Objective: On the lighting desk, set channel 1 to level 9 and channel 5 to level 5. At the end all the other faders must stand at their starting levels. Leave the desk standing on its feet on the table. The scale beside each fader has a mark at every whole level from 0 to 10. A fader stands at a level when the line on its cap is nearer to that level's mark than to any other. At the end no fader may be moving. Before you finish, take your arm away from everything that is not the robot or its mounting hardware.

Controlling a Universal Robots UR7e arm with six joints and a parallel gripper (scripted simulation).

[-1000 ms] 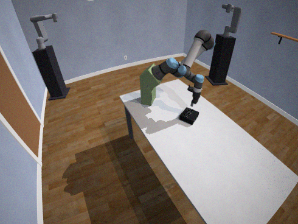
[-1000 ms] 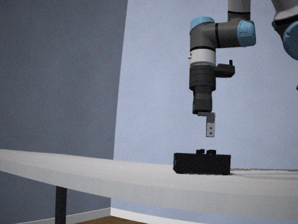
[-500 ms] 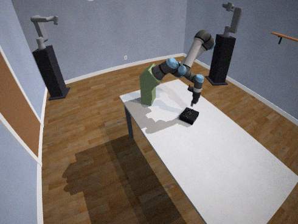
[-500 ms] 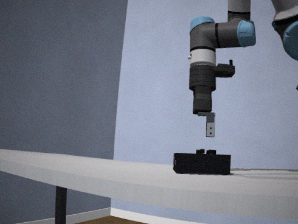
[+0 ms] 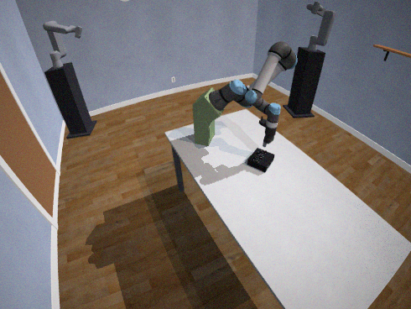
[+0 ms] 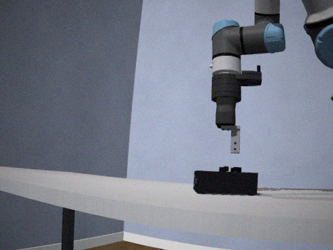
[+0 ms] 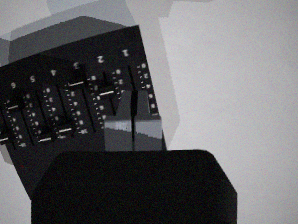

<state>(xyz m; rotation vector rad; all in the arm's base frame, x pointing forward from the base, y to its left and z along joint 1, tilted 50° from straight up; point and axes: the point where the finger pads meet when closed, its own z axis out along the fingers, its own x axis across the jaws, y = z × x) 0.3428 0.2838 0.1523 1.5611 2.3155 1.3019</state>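
The channel 1 fader cap lies 10 mm ahead of my hand, 10 mm to the left of it and 50 mm below it. Also, from my hand: channel 2 fader cap (10 mm ahead, 20 mm to the right, 50 mm below); then channel 3 fader cap (20 mm ahead, 50 mm to the right, 50 mm below); then channel 5 fader cap (80 mm ahead, 50 mm to the right, 50 mm below).
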